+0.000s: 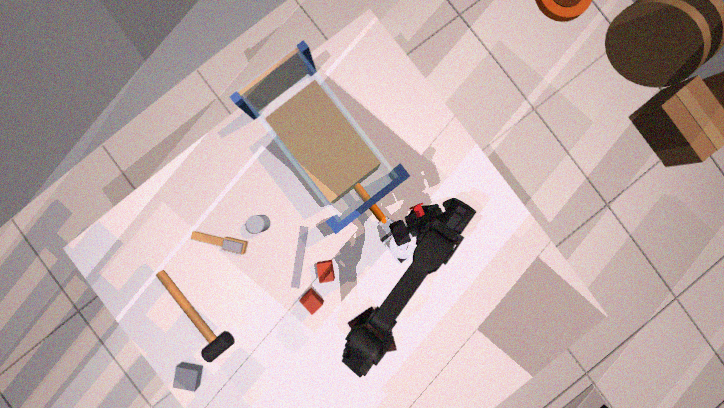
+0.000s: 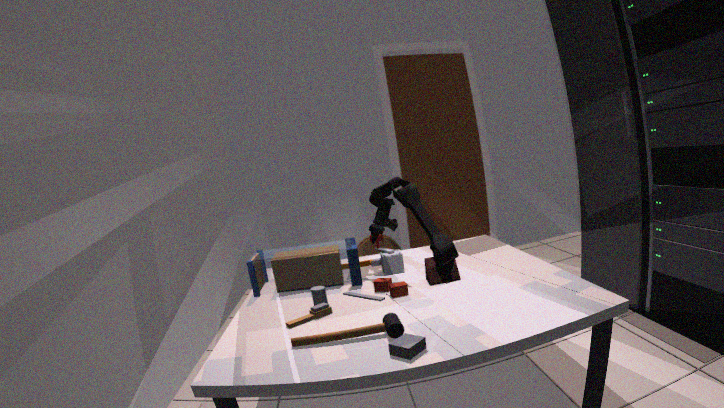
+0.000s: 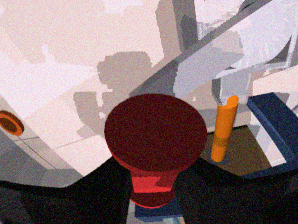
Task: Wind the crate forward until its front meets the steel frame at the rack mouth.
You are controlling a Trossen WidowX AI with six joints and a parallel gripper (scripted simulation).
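My gripper tip is 20 mm past the red knob and 10 mm to the right of it. From my gripper tip the other things lie so: grey winch 100 mm below, 90 mm to the left, 70 mm behind; then blue steel frame 100 mm ahead, 80 mm to the left, 20 mm below; then grey crank bar 40 mm to the left, 30 mm below, 30 mm behind.
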